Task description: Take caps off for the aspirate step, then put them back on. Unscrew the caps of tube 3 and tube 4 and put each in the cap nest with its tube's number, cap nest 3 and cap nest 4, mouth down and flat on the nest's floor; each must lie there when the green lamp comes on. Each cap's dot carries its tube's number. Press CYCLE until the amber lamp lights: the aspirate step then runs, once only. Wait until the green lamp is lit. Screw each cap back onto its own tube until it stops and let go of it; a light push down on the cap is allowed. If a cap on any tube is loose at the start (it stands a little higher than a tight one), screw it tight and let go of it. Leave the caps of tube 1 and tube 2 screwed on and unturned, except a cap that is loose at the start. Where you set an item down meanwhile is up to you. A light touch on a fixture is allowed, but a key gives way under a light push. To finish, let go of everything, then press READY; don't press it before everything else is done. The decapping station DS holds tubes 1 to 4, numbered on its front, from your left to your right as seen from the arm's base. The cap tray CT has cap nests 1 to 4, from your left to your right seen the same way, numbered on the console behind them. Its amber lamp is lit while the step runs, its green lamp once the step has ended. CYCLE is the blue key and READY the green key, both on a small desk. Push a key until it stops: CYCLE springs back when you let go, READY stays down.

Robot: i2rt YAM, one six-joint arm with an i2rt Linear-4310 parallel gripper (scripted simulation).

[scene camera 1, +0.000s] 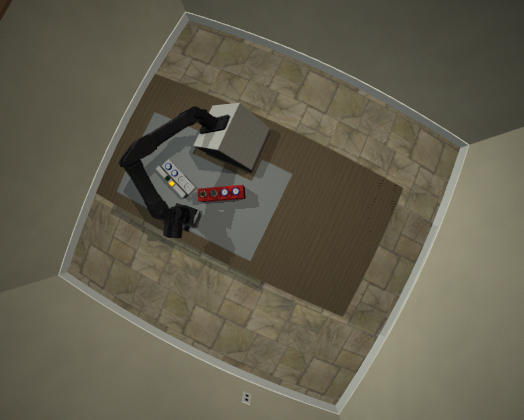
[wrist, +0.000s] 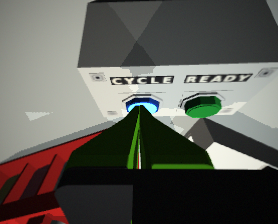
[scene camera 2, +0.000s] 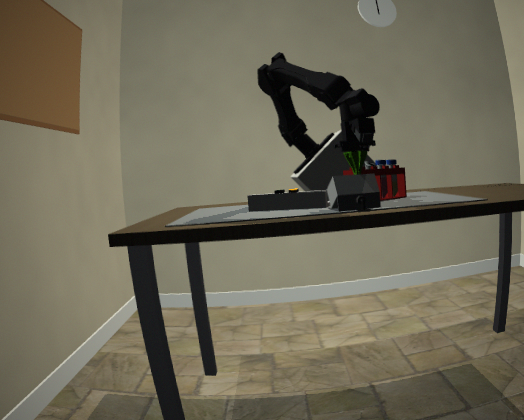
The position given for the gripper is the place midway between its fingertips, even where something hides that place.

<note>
In view: the gripper [scene camera 2: 357, 179] and a key desk [wrist: 172, 59].
The gripper shows as well in the wrist view [wrist: 139, 112].
</note>
